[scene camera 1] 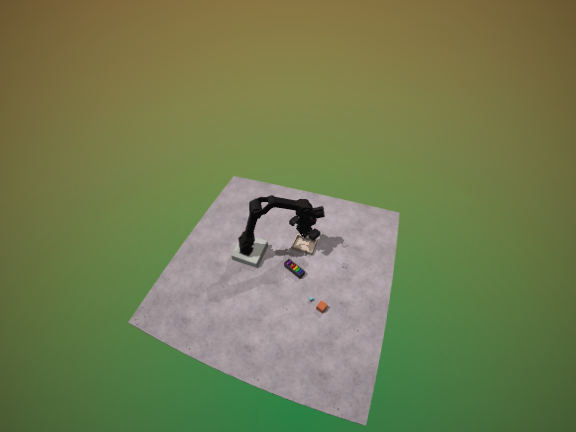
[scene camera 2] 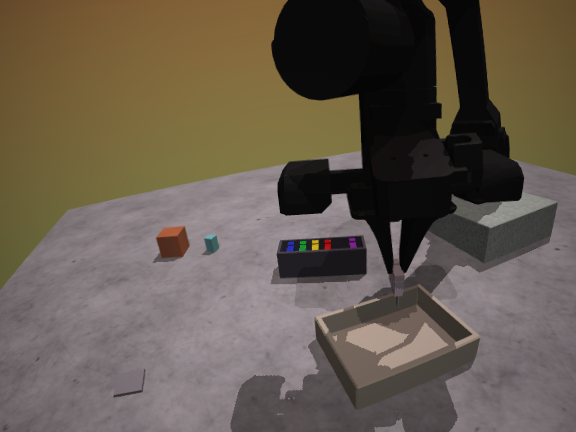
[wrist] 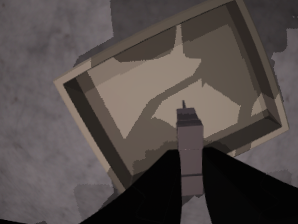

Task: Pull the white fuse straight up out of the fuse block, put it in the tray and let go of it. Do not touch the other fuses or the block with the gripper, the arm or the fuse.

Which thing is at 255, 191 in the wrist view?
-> The gripper.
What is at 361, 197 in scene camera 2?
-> The gripper.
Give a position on an orange cube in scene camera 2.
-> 172, 242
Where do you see a tray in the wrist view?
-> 124, 99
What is the gripper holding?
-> A white fuse.
